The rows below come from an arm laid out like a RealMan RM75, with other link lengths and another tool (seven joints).
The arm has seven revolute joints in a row. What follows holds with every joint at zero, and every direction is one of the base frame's. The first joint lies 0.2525 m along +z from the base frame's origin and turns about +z. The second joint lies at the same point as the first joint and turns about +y. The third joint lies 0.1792 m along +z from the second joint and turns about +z. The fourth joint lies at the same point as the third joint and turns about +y. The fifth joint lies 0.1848 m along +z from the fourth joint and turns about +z. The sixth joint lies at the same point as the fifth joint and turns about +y. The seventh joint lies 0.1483 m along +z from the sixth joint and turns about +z. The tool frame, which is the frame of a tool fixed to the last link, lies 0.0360 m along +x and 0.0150 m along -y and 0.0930 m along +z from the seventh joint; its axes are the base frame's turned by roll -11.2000, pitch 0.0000 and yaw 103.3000 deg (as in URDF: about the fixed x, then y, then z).
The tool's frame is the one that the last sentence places.
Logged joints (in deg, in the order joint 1, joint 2, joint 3, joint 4, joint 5, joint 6, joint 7), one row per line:
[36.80, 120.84, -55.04, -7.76, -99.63, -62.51, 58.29]
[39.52, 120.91, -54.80, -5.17, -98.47, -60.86, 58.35]
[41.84, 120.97, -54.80, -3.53, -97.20, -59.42, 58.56]
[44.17, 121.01, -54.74, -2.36, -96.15, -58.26, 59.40]
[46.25, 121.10, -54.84, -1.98, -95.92, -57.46, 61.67]
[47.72, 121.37, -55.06, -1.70, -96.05, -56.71, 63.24]
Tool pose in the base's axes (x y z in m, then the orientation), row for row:
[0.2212, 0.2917, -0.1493, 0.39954, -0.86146, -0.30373, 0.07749]
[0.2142, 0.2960, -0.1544, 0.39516, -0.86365, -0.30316, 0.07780]
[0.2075, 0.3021, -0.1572, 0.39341, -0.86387, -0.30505, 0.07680]
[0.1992, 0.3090, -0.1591, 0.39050, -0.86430, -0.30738, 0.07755]
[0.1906, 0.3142, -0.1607, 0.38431, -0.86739, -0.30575, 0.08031]
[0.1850, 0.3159, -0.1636, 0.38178, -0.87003, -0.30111, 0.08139]
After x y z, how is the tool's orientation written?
As a quaternion, x y z w.
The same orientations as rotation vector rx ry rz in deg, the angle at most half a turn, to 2 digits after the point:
[68.57, -147.85, -52.13]
[67.81, -148.20, -52.02]
[67.55, -148.32, -52.38]
[67.02, -148.33, -52.75]
[65.85, -148.62, -52.39]
[65.37, -148.98, -51.56]

